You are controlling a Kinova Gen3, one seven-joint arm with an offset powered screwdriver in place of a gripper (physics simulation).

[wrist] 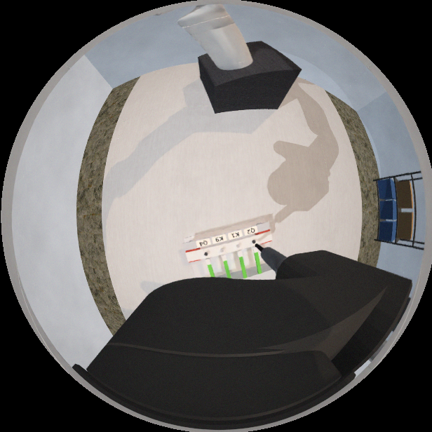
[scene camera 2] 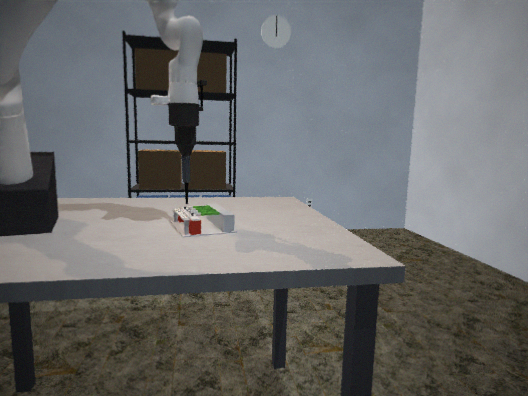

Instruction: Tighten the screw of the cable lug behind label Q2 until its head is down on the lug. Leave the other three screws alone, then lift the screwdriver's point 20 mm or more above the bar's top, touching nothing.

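Note:
The screwdriver, in place of a gripper, points down with its thin dark point (scene camera 2: 187, 202) (wrist: 257, 245) over the label Q2 end of the white bar (scene camera 2: 189, 215) (wrist: 215, 252). In the scene view a small gap seems to show between the point and the bar's top. In the wrist view the point appears close beside the dark Q2 screw (wrist: 254, 241), behind label Q2 (wrist: 251, 230). Whether that screw's head is down on its lug is too small to tell. The Q4 screw (wrist: 206, 254) is dark; the K9 screw (wrist: 223, 249) and K1 screw (wrist: 238, 245) look pale.
Green cable pieces (scene camera 2: 206, 210) (wrist: 243, 267) run from the bar towards a grey-white block (scene camera 2: 226, 222). The robot's dark base box (scene camera 2: 27, 210) (wrist: 245, 90) stands on the table (scene camera 2: 200, 260) (wrist: 200, 175). A black shelf rack (scene camera 2: 126, 115) stands behind the table.

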